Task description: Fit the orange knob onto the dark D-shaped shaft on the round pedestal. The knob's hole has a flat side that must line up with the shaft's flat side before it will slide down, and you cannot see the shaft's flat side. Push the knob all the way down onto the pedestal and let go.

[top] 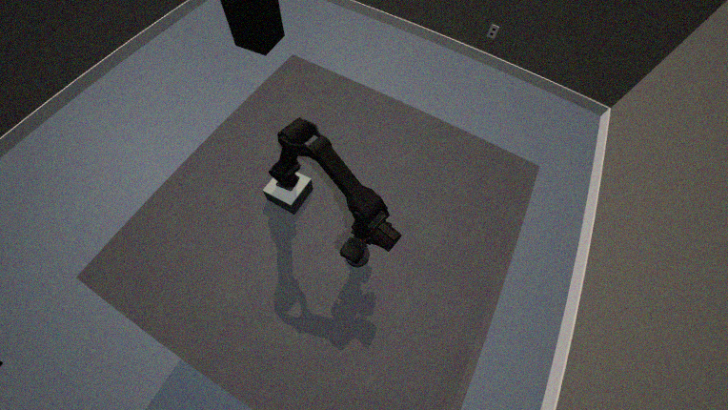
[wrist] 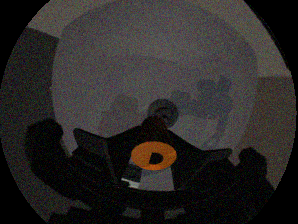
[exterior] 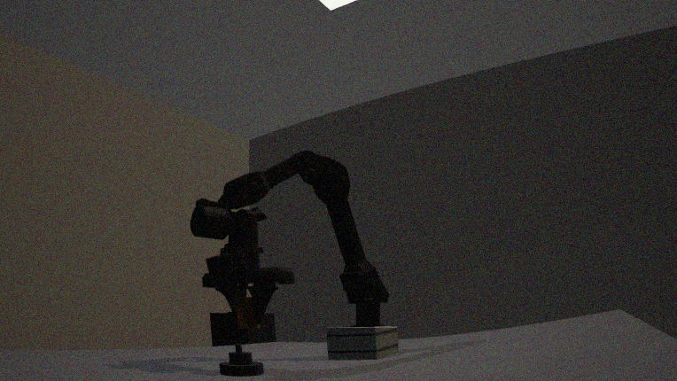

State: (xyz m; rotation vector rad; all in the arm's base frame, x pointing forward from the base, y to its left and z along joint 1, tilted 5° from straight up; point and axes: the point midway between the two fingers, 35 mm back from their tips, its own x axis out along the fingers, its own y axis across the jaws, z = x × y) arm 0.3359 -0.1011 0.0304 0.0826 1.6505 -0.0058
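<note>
The round pedestal lies 7 cm below my gripper tip and 3 cm to the right of it. From my gripper tip the other things lie so: orange knob: 2 cm above.
</note>
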